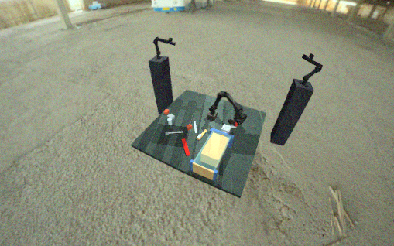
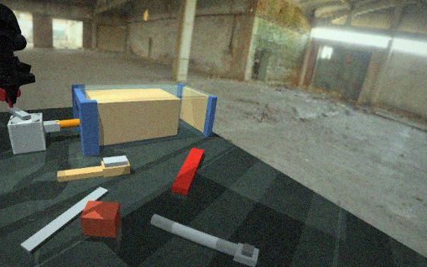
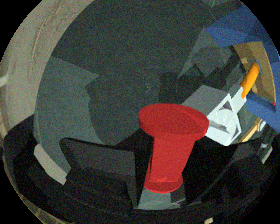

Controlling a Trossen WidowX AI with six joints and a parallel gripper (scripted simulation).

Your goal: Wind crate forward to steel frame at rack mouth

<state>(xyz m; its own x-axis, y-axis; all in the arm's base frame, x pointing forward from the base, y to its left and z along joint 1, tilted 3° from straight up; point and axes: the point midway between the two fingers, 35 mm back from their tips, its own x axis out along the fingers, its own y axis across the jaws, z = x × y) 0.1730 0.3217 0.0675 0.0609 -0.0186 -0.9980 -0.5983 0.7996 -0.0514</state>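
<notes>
Right now my gripper tip is 4 cm to the left of the winch handle, 1 cm short of it and 1 cm above it. Round my gripper tip: wooden-handled tool (35 cm to the right, 17 cm ahead, 10 cm below); then winch (10 cm to the right, 8 cm below, 2 cm ahead); then red knob (2 cm above).
</notes>
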